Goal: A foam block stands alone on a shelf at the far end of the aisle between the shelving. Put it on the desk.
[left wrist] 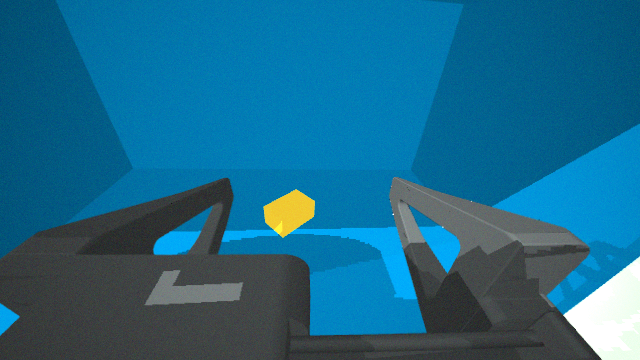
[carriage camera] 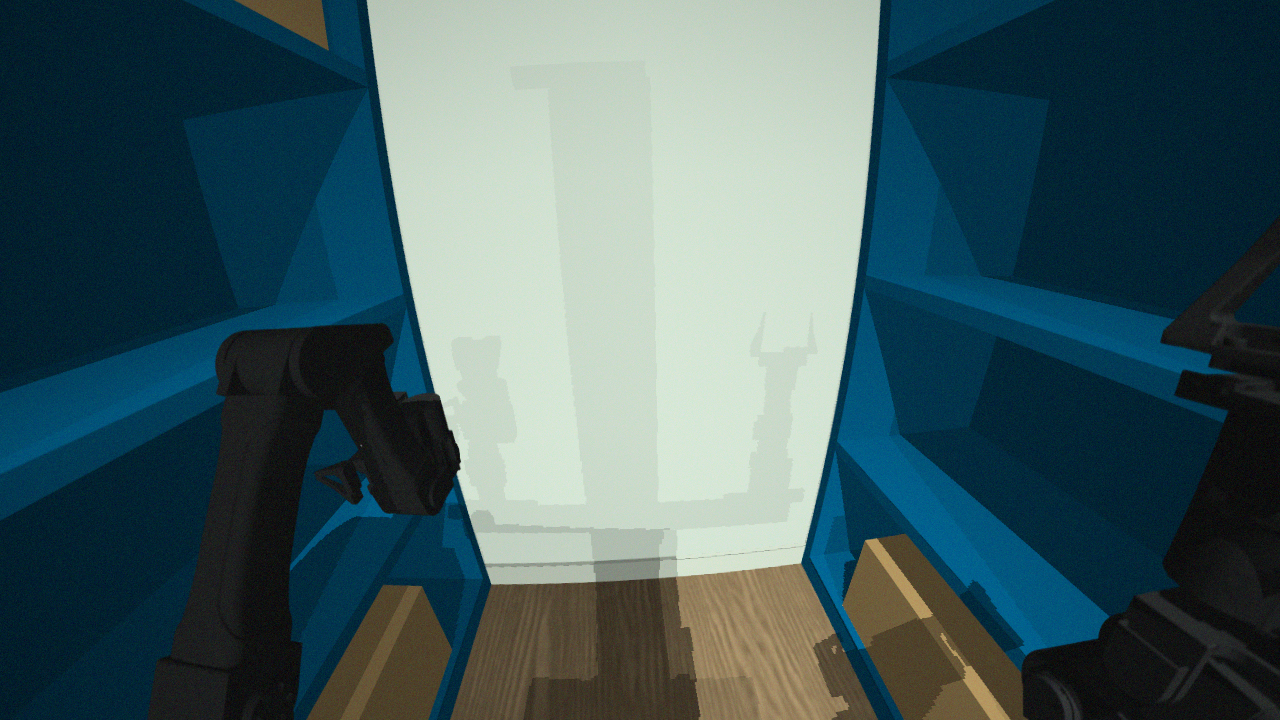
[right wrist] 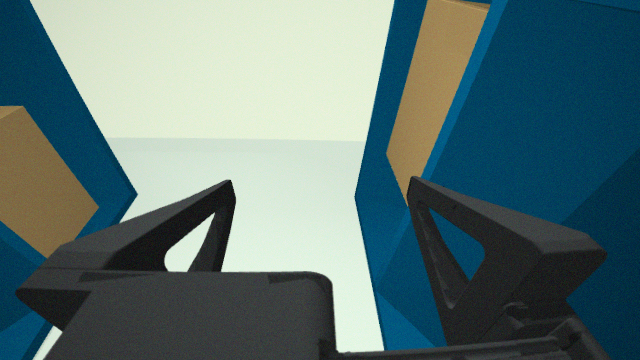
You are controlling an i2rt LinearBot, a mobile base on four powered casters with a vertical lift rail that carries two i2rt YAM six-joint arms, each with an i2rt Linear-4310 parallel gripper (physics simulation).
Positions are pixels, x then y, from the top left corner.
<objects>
my left gripper: left wrist; carriage camera; not seen in the right wrist view (out of frame)
yellow foam block: left wrist 284, 215; not seen in the right wrist view (out of frame)
same spot on my left gripper: (left wrist: 96, 281) = (carriage camera: 355, 456)
</objects>
